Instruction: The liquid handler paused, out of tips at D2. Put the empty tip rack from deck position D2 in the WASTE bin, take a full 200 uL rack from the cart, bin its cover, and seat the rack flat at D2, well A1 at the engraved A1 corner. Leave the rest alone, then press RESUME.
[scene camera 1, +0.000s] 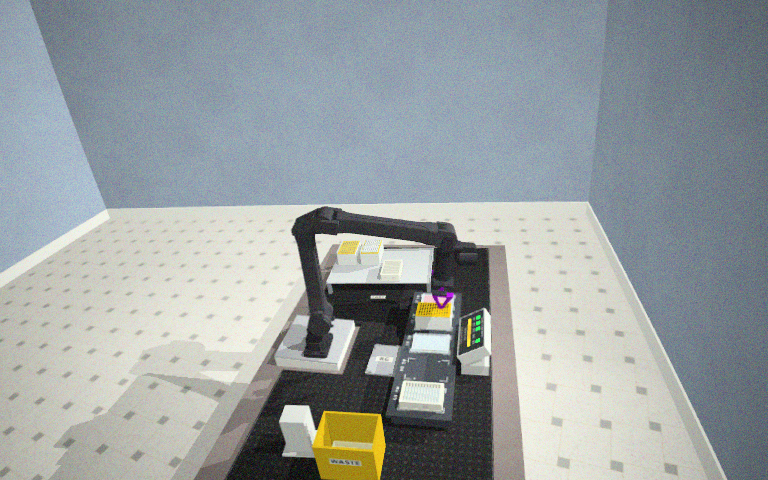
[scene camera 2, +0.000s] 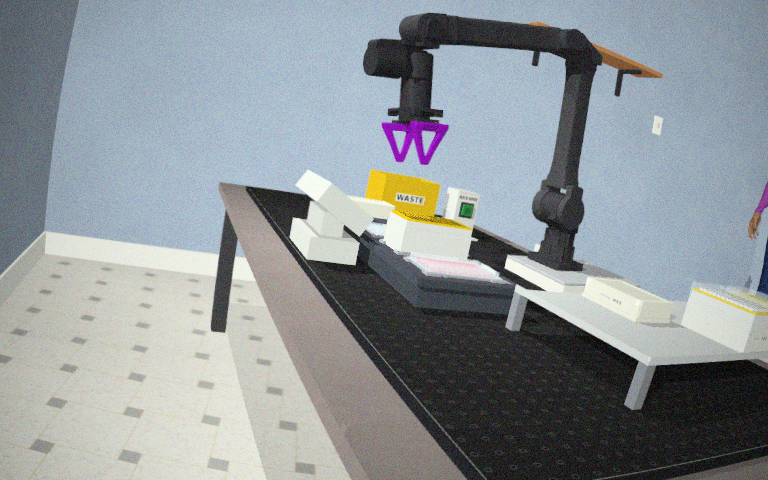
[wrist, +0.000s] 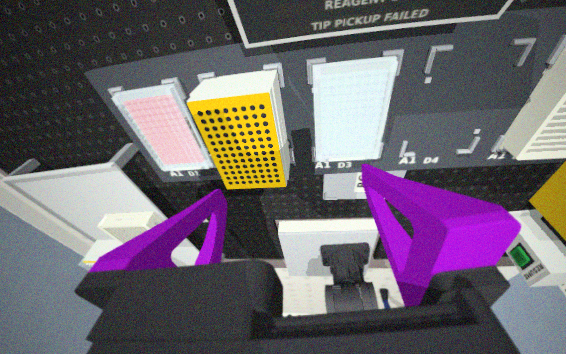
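Note:
The tip rack at D2 is a white box with a yellow top and dark, empty holes. My gripper is open and empty, pointing down well above the deck near D2. On the cart stand a yellow-topped rack and a rack with white tips and a yellow rim. The yellow WASTE bin stands at the far end from the cart. The green RESUME button is beside it.
A pink plate is at D1 and a pale plate at D3. A ribbed cream box is at D5. Another cream box lies on the cart. The tilted status screen stands beside the deck.

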